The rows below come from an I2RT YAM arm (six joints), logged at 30 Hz.
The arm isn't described. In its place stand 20 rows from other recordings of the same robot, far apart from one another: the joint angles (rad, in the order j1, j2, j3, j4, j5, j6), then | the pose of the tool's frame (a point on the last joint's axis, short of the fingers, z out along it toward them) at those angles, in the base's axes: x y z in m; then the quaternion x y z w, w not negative.
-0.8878, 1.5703, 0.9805, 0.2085, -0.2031, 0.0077 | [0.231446 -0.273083 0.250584 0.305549 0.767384 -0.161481 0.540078]
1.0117, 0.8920, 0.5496, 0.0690, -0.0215, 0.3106 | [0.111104 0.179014 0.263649 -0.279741 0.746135 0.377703 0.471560]
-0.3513, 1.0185, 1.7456, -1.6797, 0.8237, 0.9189 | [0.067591 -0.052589 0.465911 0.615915 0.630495 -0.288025 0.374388]
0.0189, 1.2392, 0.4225, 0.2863, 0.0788, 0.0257 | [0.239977 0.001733 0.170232 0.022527 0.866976 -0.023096 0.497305]
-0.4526, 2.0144, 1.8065, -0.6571, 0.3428, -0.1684 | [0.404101 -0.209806 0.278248 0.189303 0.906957 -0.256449 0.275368]
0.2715, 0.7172, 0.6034, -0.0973, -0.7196, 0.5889 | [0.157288 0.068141 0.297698 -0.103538 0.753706 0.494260 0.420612]
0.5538, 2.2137, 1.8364, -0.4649, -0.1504, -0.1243 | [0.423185 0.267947 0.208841 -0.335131 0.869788 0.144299 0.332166]
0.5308, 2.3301, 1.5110, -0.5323, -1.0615, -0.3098 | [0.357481 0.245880 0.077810 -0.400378 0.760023 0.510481 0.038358]
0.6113, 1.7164, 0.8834, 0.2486, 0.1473, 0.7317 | [0.296650 0.201529 0.173526 0.087624 0.874748 0.243019 0.409975]
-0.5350, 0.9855, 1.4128, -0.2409, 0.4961, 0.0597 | [0.142546 -0.104178 0.509210 0.361984 0.536169 -0.327980 0.688418]
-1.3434, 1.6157, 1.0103, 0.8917, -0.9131, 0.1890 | [0.108454 -0.343714 0.314188 0.118441 0.632183 -0.170911 0.746395]
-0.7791, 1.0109, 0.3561, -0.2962, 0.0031, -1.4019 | [0.123959 -0.122562 0.146363 -0.291346 0.906705 -0.271139 0.139596]
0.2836, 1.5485, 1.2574, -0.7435, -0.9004, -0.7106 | [0.294737 0.114959 0.281967 -0.515342 0.708148 0.359539 0.321994]
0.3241, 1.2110, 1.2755, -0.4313, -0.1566, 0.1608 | [0.253771 0.091111 0.397114 -0.111163 0.815330 0.198123 0.532566]
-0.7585, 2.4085, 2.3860, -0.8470, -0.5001, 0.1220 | [0.396720 -0.352415 0.264231 0.310890 0.859400 0.116583 0.388828]
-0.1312, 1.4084, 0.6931, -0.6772, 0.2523, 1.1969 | [0.217793 -0.037703 0.151887 0.617807 0.771239 -0.063076 0.139737]
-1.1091, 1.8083, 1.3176, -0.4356, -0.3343, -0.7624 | [0.184698 -0.344985 0.221517 0.109424 0.930376 -0.157789 0.312296]
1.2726, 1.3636, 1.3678, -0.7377, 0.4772, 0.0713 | [0.100505 0.271343 0.362172 -0.422478 0.786672 0.076908 0.443558]
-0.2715, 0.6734, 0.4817, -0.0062, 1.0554, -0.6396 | [0.141334 -0.071497 0.272367 0.191451 0.715401 -0.590684 0.320374]
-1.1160, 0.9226, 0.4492, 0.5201, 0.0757, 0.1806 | [0.092201 -0.194685 0.270769 0.438411 0.533405 -0.349231 0.633492]
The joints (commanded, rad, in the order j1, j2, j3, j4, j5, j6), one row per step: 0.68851, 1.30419, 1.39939, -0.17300, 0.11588, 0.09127; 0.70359, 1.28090, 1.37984, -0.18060, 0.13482, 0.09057; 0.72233, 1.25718, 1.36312, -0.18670, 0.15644, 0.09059; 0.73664, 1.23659, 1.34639, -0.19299, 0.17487, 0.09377; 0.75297, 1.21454, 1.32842, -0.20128, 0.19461, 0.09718; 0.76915, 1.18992, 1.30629, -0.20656, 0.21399, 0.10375; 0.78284, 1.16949, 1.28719, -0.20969, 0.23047, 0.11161; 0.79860, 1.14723, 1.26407, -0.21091, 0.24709, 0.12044; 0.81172, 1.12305, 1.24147, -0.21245, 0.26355, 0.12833; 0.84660, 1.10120, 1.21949, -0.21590, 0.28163, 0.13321; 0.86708, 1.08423, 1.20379, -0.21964, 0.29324, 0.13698
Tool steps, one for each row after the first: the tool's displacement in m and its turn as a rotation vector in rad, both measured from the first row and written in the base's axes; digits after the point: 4 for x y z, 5 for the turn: -0.0072, -0.0011, -0.0012, -0.00422, 0.00162, -0.00374; -0.0152, -0.0019, -0.0013, -0.00494, -0.00019, -0.00656; -0.0216, -0.0031, -0.0024, -0.00501, 0.00231, -0.01087; -0.0285, -0.0043, -0.0038, -0.00623, 0.00608, -0.01448; -0.0357, -0.0060, -0.0059, -0.00386, 0.01039, -0.01816; -0.0415, -0.0074, -0.0078, 0.00045, 0.01478, -0.02155; -0.0477, -0.0087, -0.0106, 0.00533, 0.01981, -0.02310; -0.0538, -0.0111, -0.0129, 0.01100, 0.02282, -0.02703; -0.0631, -0.0094, -0.0158, 0.01108, 0.02662, -0.01062; -0.0692, -0.0095, -0.0178, 0.01150, 0.02944, -0.00205
